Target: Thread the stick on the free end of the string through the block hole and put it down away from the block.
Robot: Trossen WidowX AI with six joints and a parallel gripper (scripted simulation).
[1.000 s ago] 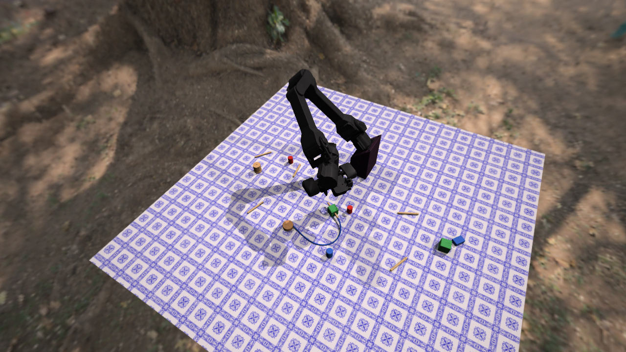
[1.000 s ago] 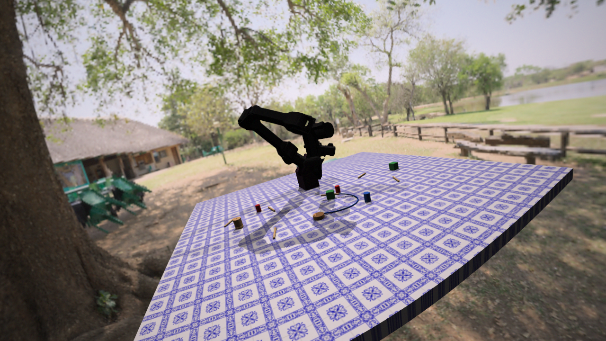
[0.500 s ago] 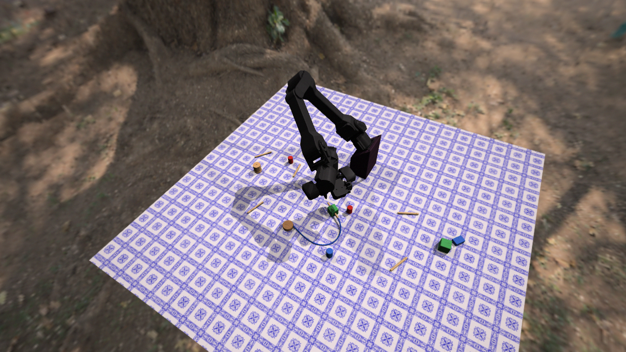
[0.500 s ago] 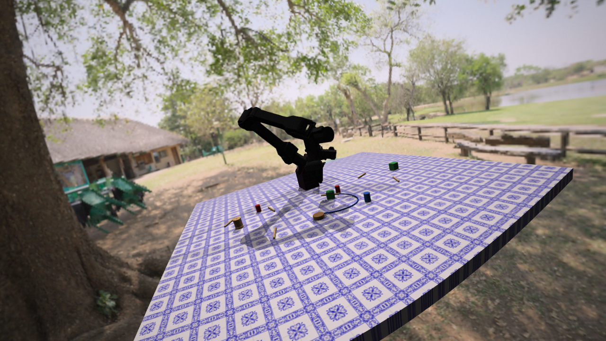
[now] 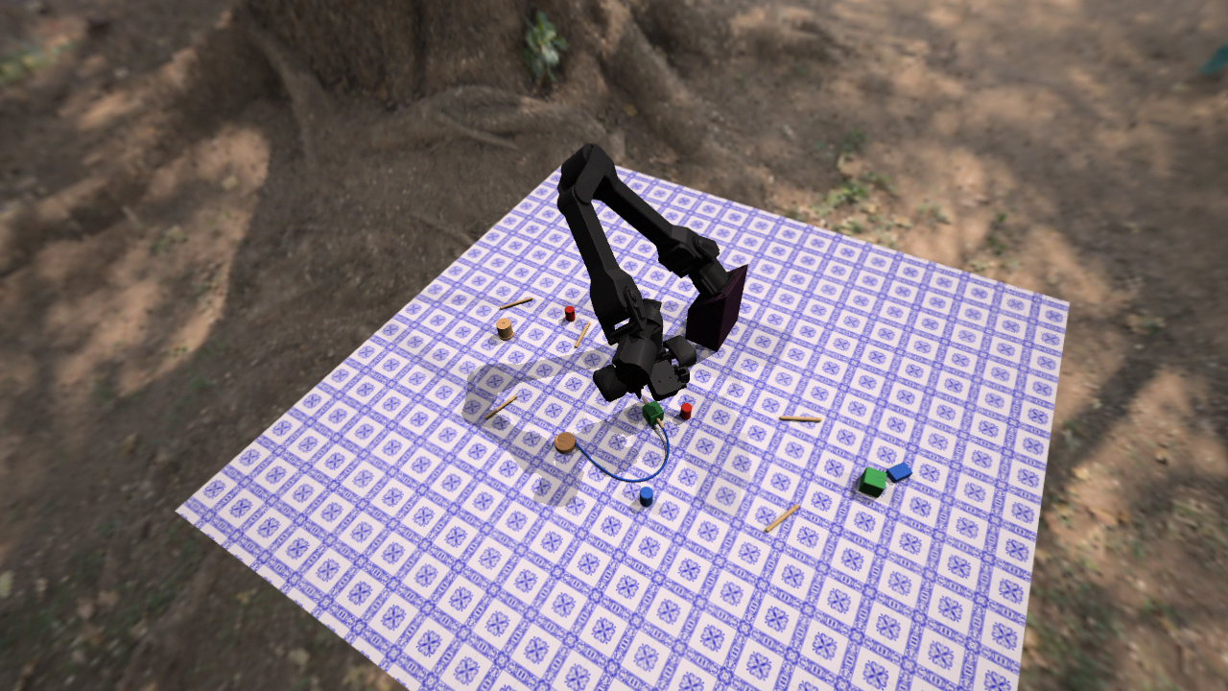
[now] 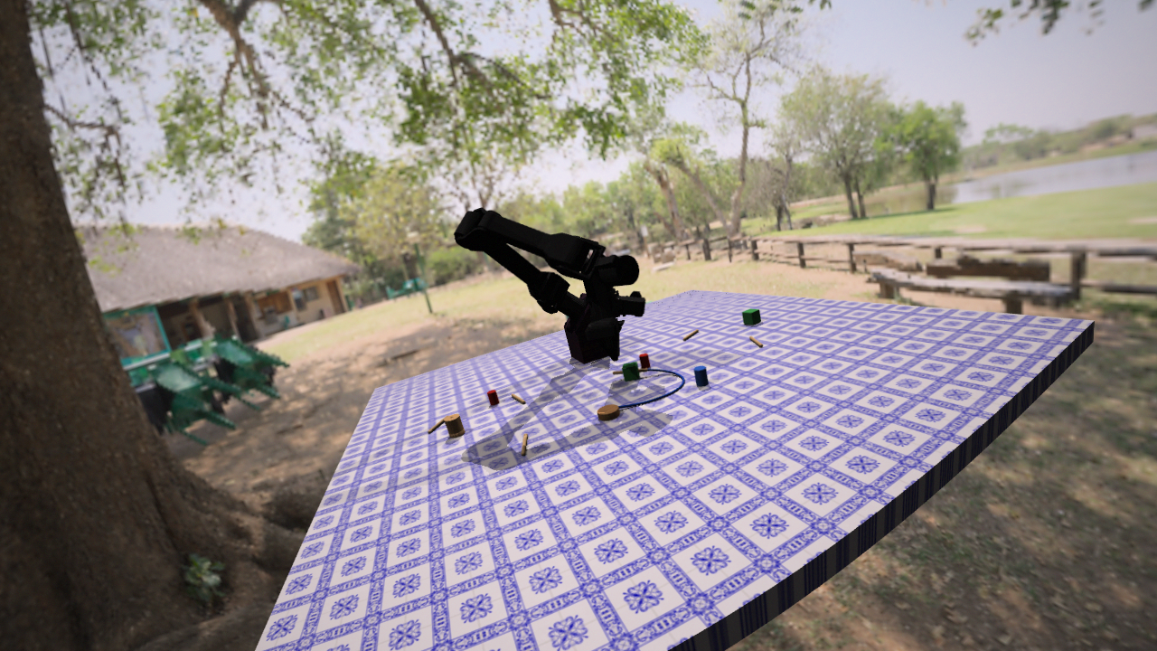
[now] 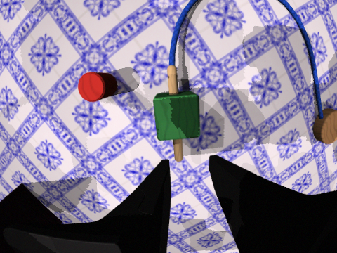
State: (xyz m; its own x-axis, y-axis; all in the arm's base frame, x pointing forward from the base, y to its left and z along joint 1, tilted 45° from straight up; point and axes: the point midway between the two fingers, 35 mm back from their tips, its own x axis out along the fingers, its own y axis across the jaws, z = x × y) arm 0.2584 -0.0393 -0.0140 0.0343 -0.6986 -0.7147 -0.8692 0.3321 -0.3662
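My gripper tip is now 10 mm short of the thin stick, 30 mm to the right of it and 40 mm above it. The rest, counted from my gripper tip: round wooden button: 150 mm ahead, 90 mm to the right, 40 mm below; then blue cylinder: 160 mm ahead, 100 mm to the left, 30 mm below; then string: 20 mm ahead, 50 mm to the left, 40 mm below.
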